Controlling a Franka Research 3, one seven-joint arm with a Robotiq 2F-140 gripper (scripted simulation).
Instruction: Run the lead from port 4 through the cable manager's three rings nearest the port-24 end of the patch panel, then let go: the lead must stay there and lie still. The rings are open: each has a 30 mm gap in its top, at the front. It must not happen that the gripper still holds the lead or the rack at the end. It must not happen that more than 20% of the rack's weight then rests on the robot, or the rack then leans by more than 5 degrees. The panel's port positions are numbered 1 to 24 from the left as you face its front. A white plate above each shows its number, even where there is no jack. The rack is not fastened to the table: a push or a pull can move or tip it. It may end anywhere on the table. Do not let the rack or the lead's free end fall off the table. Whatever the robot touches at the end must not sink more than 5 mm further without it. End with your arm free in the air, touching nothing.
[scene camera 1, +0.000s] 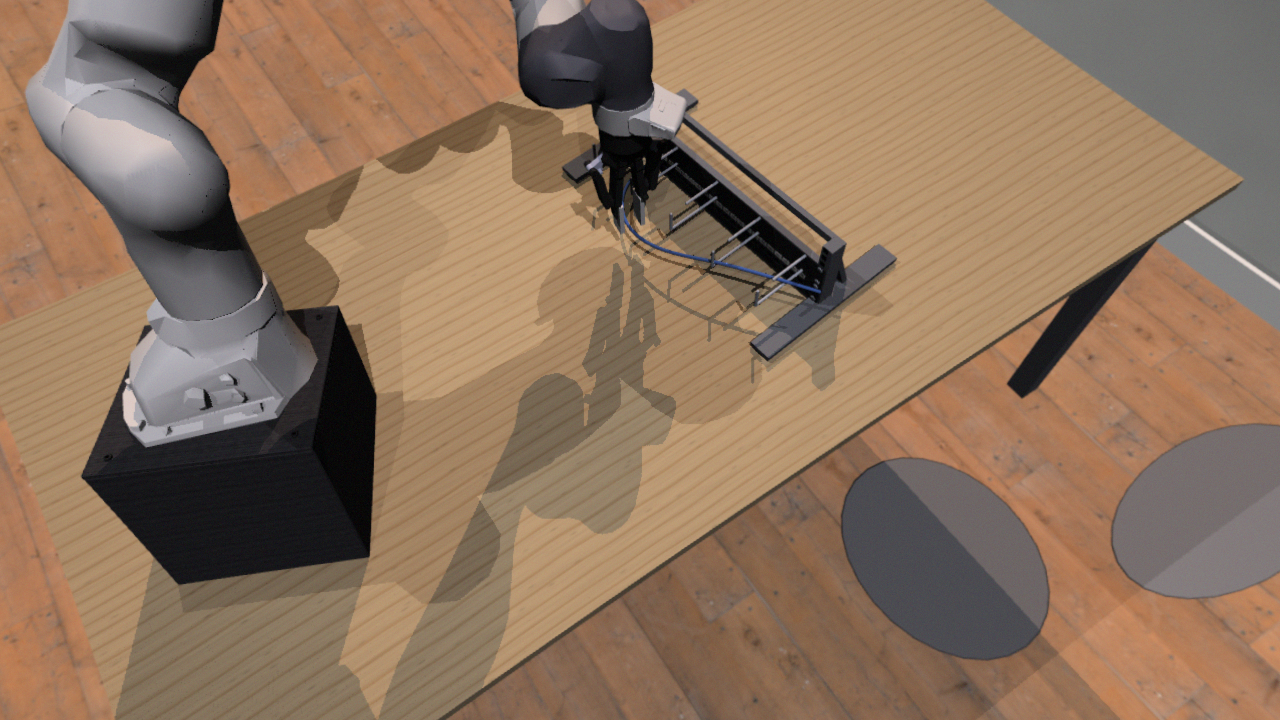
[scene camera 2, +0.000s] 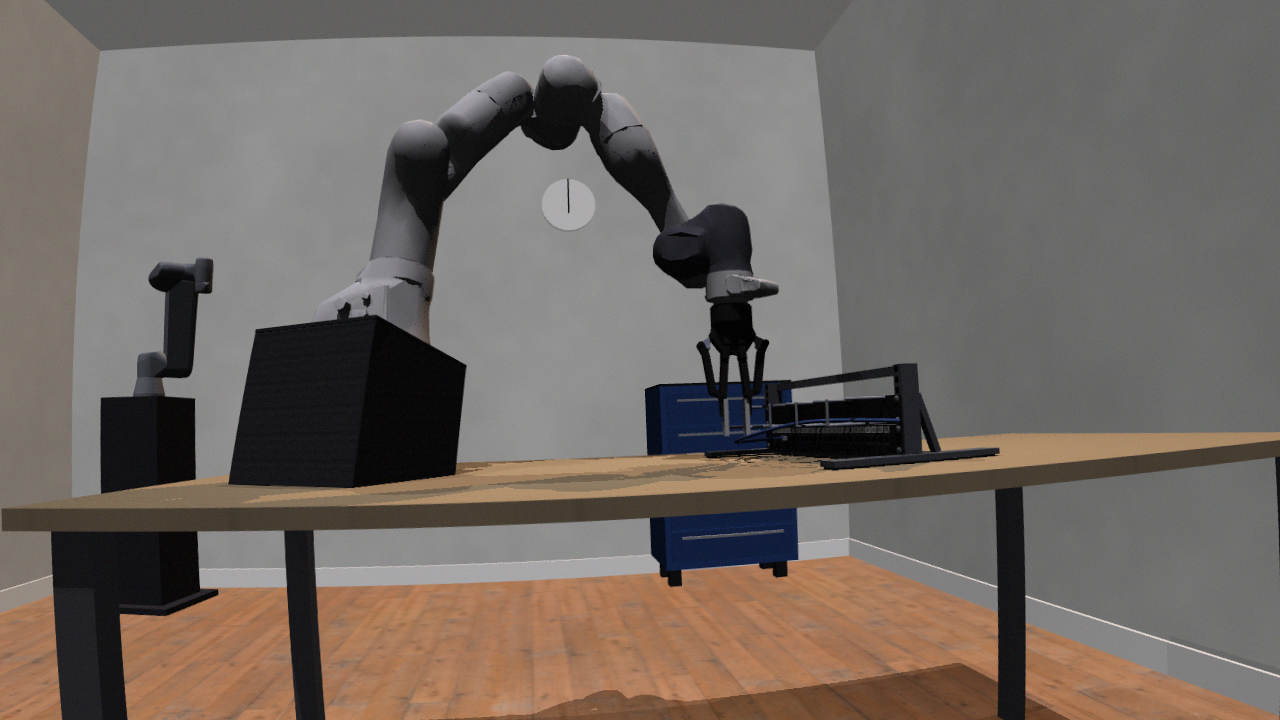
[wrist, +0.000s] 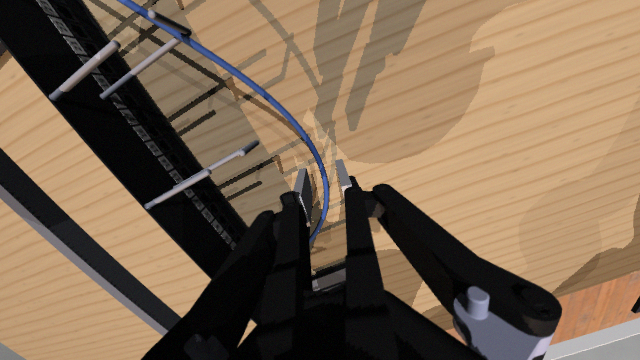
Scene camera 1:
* my gripper: 629, 223
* rack: 683, 166
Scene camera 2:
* my gripper: 736, 435
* rack: 902, 442
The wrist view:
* my gripper: 323, 175
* rack: 126, 131
